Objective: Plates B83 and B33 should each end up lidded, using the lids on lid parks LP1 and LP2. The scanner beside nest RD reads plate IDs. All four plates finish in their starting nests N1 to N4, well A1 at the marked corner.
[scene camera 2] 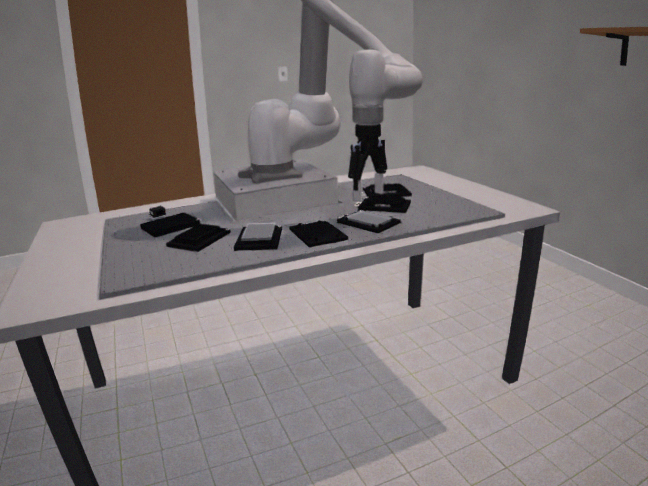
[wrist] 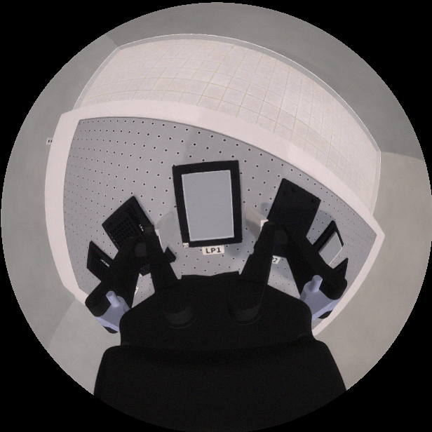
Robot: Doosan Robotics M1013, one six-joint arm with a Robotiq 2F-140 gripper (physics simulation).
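Pixels of known places: gripper, fingertip midpoint: (scene camera 2: 368,197); arm's base, link origin: (scene camera 2: 272,175).
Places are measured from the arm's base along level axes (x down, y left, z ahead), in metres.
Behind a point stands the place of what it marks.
Observation:
A pale lid (scene camera 2: 370,217) @(x 0.075, y 0.214, z 0.397 m) (wrist: 208,205) lies flat on the black lid park LP1 (scene camera 2: 384,226) @(x 0.083, y 0.227, z 0.471 m) (wrist: 238,200). My gripper (scene camera 2: 368,189) @(x 0.009, y 0.209, z 0.395 m) (wrist: 209,217) is open and empty above LP1, its pale fingertips apart on either side of the lid in the wrist view. The black lid park LP2 (scene camera 2: 318,233) @(x 0.082, y 0.027, z 0.447 m) (wrist: 293,206) is bare. A pale-topped, lidded plate (scene camera 2: 259,231) @(x 0.064, y -0.138, z 0.409 m) (wrist: 331,248) sits in nest N3. A dark plate (scene camera 2: 386,202) @(x 0.066, y 0.319, z 0.297 m) (wrist: 125,227) shows beside LP1, and another dark plate (wrist: 98,261) lies beyond it. Plate IDs are not readable.
In the scene view, a dark plate holder (scene camera 2: 198,236) @(x 0.067, y -0.311, z 0.365 m) and a dark flat holder (scene camera 2: 170,223) @(x 0.074, y -0.390, z 0.179 m) stand at the left, near a small black box (scene camera 2: 157,210) @(x 0.060, y -0.431, z 0.052 m). The robot's base block (scene camera 2: 285,201) @(x 0.058, y 0.003, z 0.164 m) stands behind the row.

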